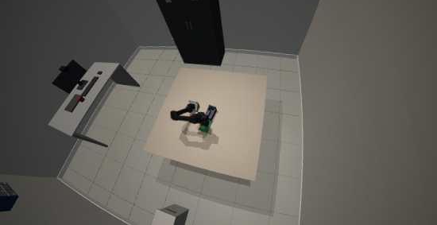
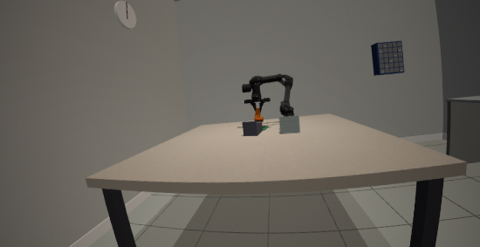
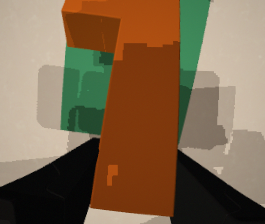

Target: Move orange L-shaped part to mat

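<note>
Right now the green mat is 13 cm below my gripper tip and 2 cm to the left of it. Also, from my gripper tip: orange L-shaped part 4 cm to the left, 3 cm below, 1 cm behind.
</note>
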